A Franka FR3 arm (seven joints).
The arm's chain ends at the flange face. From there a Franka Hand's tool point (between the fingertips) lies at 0.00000 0.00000 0.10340 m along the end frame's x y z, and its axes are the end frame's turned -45 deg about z.
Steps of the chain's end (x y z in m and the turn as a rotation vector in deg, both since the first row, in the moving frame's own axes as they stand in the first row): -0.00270 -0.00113 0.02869 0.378 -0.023 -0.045; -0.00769 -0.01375 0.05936 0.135 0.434 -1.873
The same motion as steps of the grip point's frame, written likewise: -0.00066 -0.00322 0.02869 0.284 0.251 -0.045; 0.00502 -0.01479 0.05936 -0.211 0.402 -1.873
